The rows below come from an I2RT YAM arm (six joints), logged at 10 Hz.
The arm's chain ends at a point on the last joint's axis. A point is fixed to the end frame.
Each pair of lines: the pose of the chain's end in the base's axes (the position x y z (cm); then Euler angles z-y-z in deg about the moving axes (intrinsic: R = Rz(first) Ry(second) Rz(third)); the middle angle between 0 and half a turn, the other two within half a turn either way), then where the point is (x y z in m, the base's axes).
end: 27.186 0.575 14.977 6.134 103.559 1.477
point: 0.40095 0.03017 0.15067
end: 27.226 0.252 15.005 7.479 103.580 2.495
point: 0.40086 0.02941 0.15108
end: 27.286 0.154 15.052 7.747 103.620 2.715
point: 0.40136 0.02892 0.15150
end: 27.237 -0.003 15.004 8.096 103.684 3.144
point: 0.40075 0.02789 0.15094
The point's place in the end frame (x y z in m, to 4 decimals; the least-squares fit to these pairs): -0.0313 0.0113 0.1271
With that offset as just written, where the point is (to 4 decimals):
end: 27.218 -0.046 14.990 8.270 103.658 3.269
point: 0.4005 0.0278 0.1509
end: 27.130 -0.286 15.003 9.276 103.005 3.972
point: 0.3992 0.0272 0.1526
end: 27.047 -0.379 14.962 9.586 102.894 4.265
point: 0.3982 0.0268 0.1525
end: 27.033 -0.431 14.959 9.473 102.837 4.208
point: 0.3981 0.0261 0.1526
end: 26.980 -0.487 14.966 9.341 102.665 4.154
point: 0.3976 0.0253 0.1531
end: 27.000 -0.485 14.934 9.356 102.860 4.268
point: 0.3978 0.0253 0.1523
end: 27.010 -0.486 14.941 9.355 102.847 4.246
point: 0.3979 0.0253 0.1524
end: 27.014 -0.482 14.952 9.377 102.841 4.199
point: 0.3980 0.0254 0.1525
